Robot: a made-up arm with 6 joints. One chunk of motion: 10 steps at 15 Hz.
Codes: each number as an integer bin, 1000 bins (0 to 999) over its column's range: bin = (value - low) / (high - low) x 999, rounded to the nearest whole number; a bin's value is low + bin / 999 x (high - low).
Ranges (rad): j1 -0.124..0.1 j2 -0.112..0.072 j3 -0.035..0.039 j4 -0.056..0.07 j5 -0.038..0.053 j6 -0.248..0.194
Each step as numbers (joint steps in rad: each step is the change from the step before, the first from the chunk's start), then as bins.
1 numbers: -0.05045 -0.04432 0.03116 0.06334 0.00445 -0.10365
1 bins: 328 367 893 946 466 326
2 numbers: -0.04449 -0.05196 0.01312 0.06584 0.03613 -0.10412
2 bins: 355 326 650 966 814 325
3 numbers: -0.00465 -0.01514 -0.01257 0.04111 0.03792 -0.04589
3 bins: 532 526 303 770 833 457
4 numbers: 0.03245 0.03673 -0.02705 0.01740 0.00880 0.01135
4 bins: 698 808 107 582 514 586
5 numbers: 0.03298 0.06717 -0.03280 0.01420 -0.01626 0.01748
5 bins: 700 973 30 557 239 600
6 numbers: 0.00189 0.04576 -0.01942 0.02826 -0.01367 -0.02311
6 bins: 561 857 210 668 267 508
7 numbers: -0.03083 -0.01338 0.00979 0.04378 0.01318 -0.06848
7 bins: 416 535 605 791 562 406
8 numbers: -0.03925 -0.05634 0.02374 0.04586 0.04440 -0.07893
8 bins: 378 302 793 808 905 382
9 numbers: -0.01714 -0.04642 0.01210 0.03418 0.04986 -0.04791
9 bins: 477 356 636 715 965 452
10 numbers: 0.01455 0.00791 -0.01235 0.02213 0.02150 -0.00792
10 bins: 618 651 306 619 653 543
